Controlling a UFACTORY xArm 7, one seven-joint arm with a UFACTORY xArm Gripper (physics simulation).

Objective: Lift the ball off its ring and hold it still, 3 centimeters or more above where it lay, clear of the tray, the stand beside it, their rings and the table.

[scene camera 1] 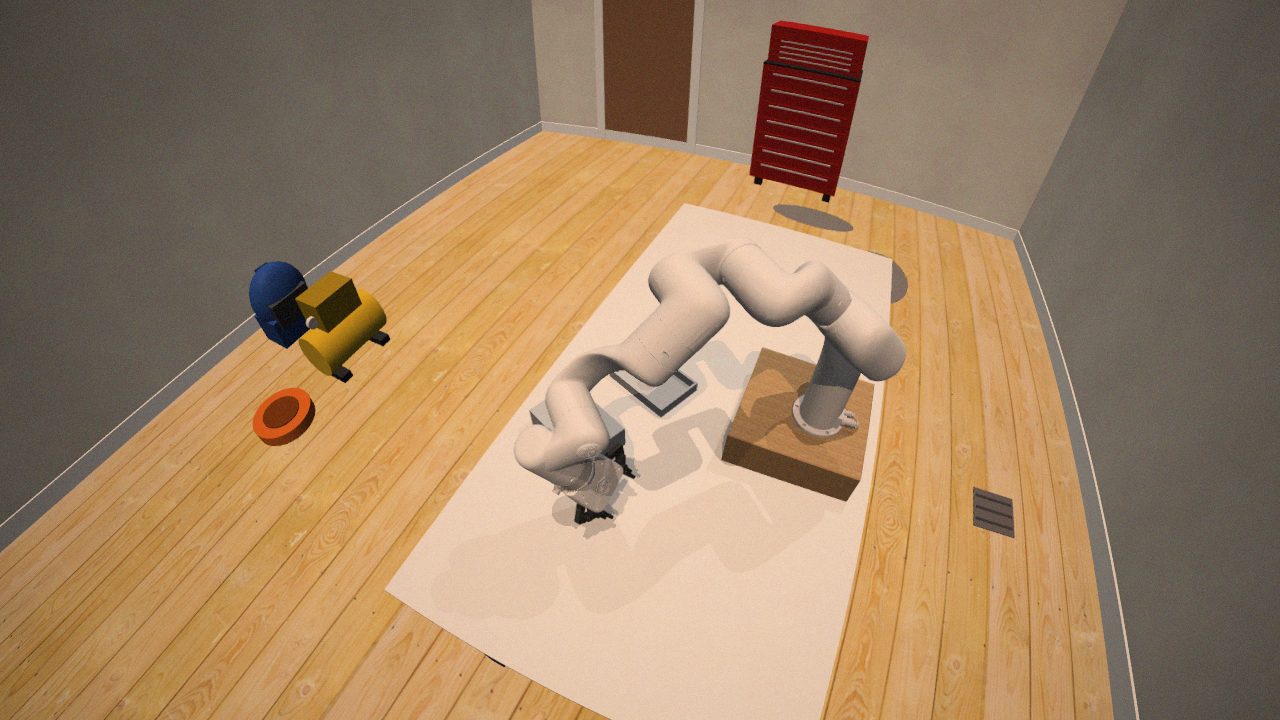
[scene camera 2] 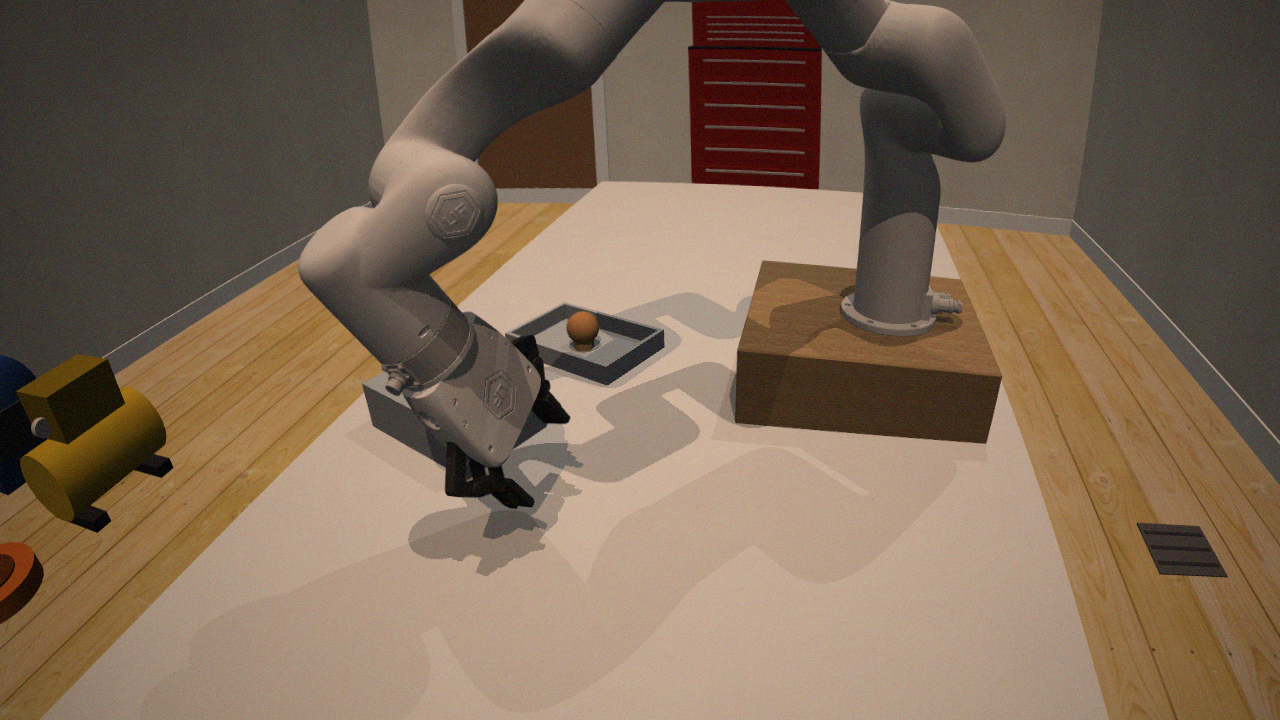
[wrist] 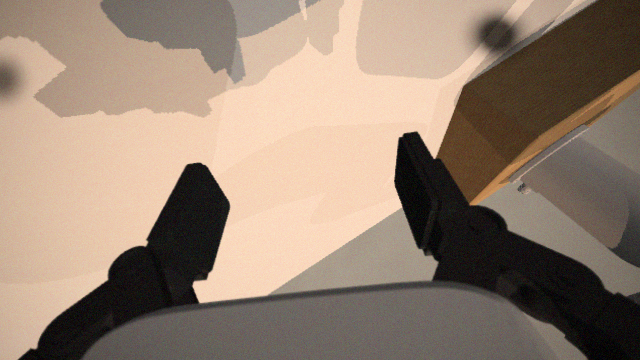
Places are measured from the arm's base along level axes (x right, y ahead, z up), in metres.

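Pixels of known places: gripper, fingertip midpoint: [scene camera 1: 618,495] [scene camera 2: 540,461] [wrist: 305,171]; arm's base, origin of the base link: [scene camera 1: 817,416] [scene camera 2: 888,315] [wrist: 542,154].
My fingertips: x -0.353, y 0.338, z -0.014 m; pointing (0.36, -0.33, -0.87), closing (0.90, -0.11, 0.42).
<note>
Ahead of a thing's pixels: the offset from my fingertips to its top centre. "*": to the spot under its first point. Level surfaces: height alone.
The orange-brown ball @[dx +0.375, dy +0.081, dz -0.022 m] [scene camera 2: 582,326] sits on its ring @[* dx +0.358, dy +0.076, dz -0.062 m] [scene camera 2: 583,345] inside the shallow grey tray @[dx +0.375, dy +0.081, dz -0.051 m] [scene camera 1: 678,400] [scene camera 2: 631,360]. The arm hides the ball in scene camera 1. The grey stand [scene camera 1: 612,428] [scene camera 2: 398,417] is partly behind the wrist; its ring is hidden. My gripper [scene camera 1: 619,495] [scene camera 2: 544,461] [wrist: 305,171] is open and empty, tilted, with its fingers above the table on the camera-2 side of the stand, apart from the ball and tray. The ball does not show in the wrist view.
The white table top @[dz -0.079 m] [scene camera 1: 760,626] [scene camera 2: 895,644] [wrist: 300,100] bears the tray and stand. A wooden block [scene camera 1: 787,468] [scene camera 2: 859,394] [wrist: 540,90] carries the arm's base on the right. A yellow compressor [scene camera 1: 344,335] [scene camera 2: 93,452] and a red cabinet [scene camera 1: 802,125] [scene camera 2: 756,116] stand beyond the table.
</note>
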